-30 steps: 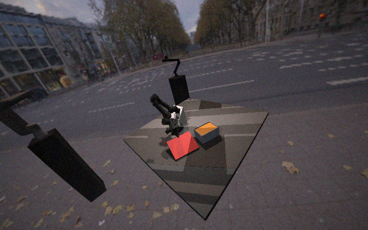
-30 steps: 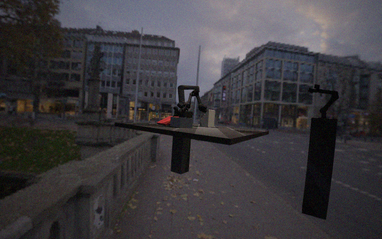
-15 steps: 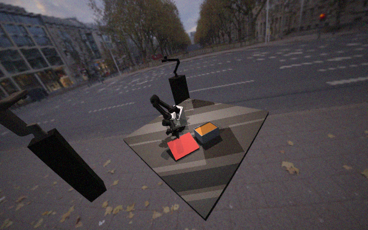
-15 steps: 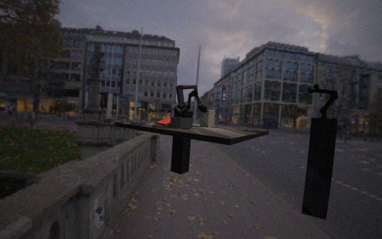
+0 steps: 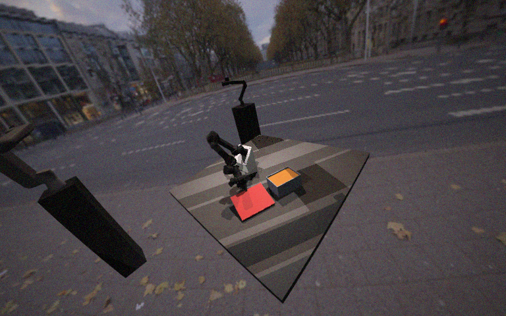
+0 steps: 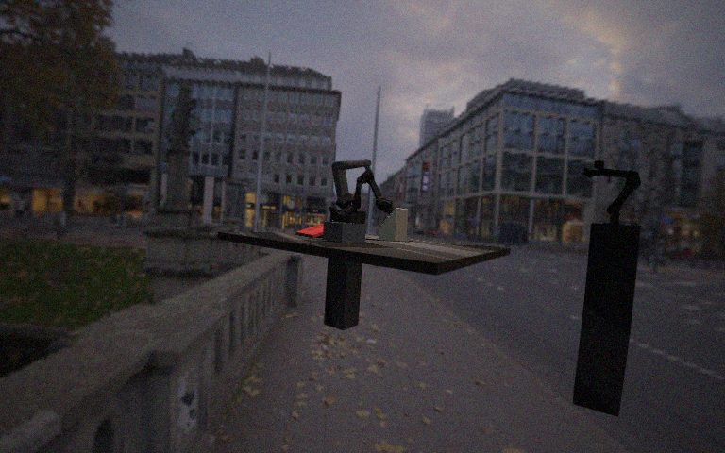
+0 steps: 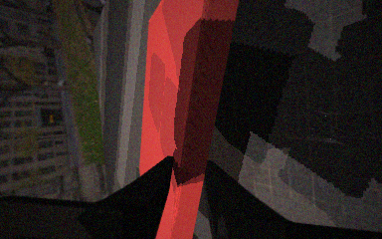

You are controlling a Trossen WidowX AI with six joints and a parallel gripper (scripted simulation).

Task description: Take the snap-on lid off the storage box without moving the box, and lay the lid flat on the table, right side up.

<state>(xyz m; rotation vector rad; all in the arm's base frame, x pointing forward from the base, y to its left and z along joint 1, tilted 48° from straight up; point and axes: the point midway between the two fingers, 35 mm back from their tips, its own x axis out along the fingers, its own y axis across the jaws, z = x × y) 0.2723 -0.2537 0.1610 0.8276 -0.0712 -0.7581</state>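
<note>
My gripper tip is now 8 cm short of the red lid, 3 cm to the left of it and 2 cm above it. Also, from my gripper tip: grey storage box 24 cm to the left, 16 cm ahead, 2 cm below.
</note>
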